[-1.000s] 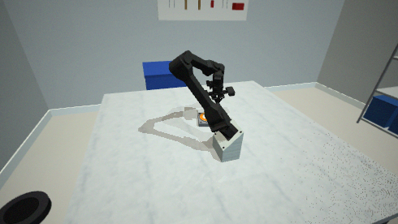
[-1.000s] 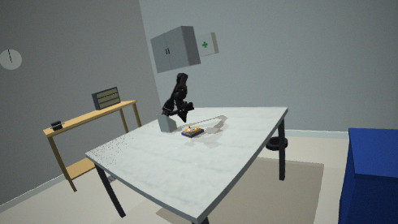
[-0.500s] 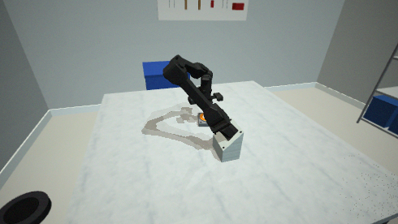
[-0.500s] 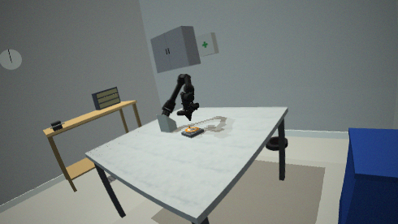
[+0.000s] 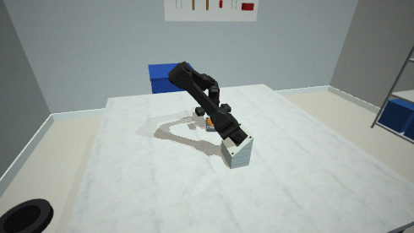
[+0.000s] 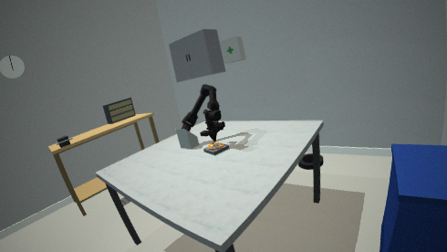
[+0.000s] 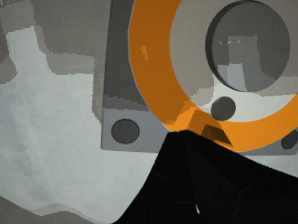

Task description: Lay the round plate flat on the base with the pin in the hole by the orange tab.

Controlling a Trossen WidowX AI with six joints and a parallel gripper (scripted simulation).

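Now: the plate 1 cm ahead of my gripper tip, 3 cm to the right of it and 1 cm below it. Also, from my gripper tip: grey square base 3 cm ahead, 4 cm to the right, 2 cm below.
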